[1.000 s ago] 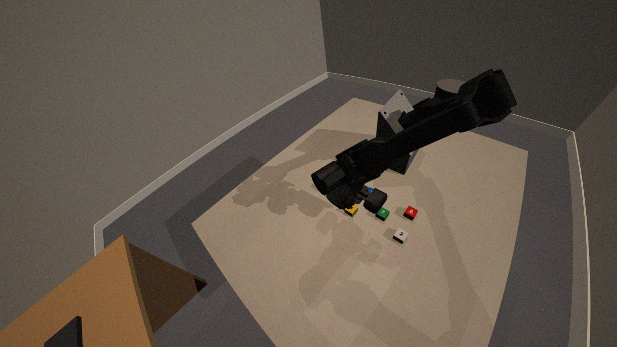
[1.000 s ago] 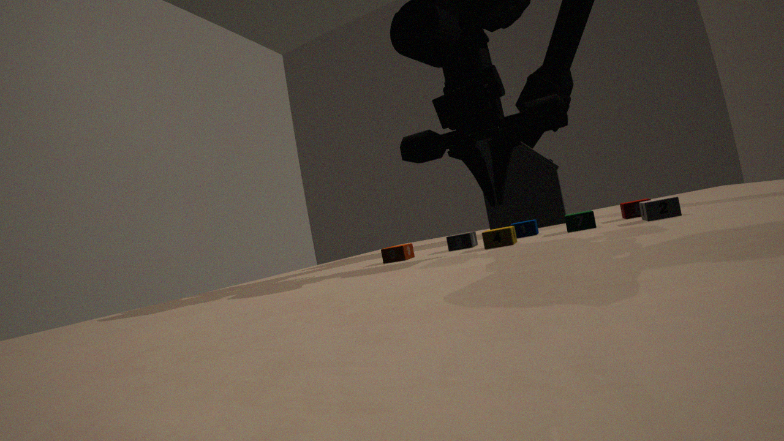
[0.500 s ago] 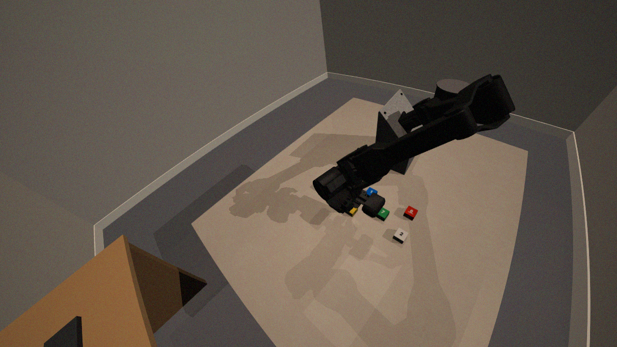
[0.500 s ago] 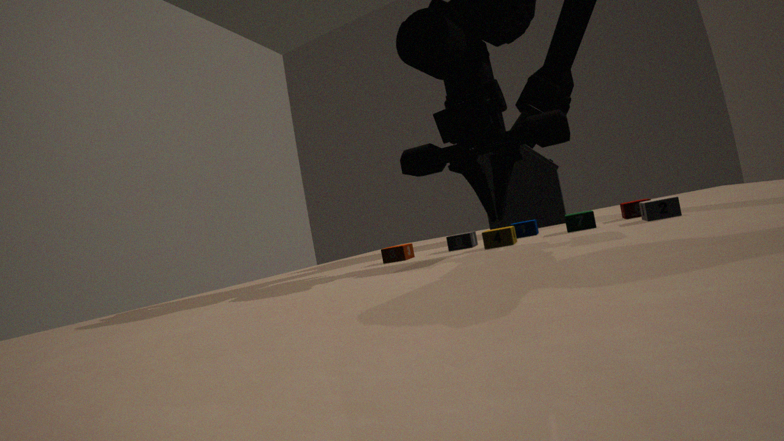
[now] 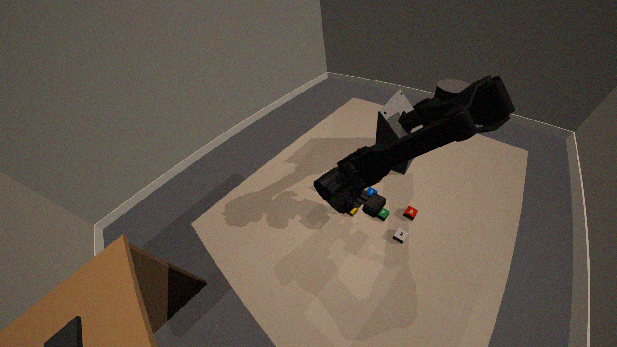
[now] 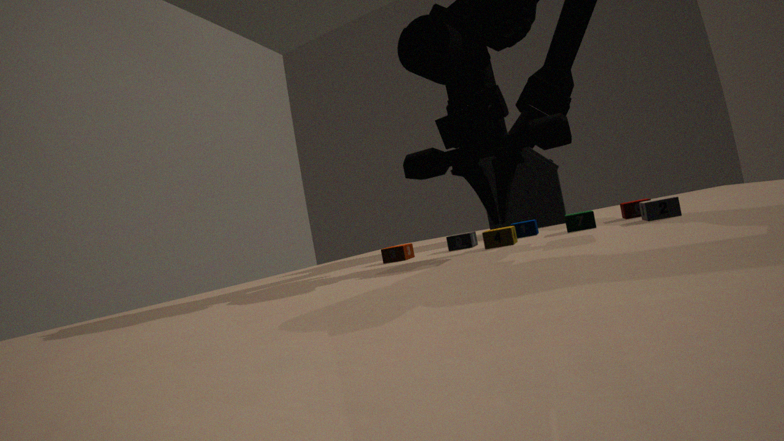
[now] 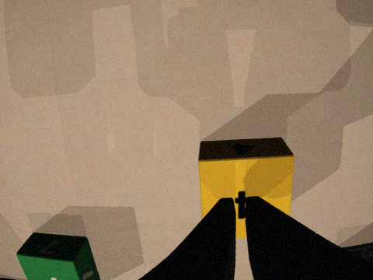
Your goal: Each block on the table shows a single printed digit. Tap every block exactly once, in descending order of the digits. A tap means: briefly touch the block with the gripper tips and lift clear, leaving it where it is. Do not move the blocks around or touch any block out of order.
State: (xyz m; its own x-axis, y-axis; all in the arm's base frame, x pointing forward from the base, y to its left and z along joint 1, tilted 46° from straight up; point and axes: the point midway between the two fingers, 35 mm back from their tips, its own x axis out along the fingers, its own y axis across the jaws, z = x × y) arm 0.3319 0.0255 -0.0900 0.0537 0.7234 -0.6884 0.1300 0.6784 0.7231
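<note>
My gripper tip is 10 mm above the yellow 4 block. The rest, counted from my gripper tip: grey 9 block 70 mm behind, 60 mm to the right, 10 mm below; then blue 1 block 90 mm behind, 30 mm to the left, 10 mm below; then green 7 block 90 mm to the left, 30 mm behind, 10 mm below.
</note>
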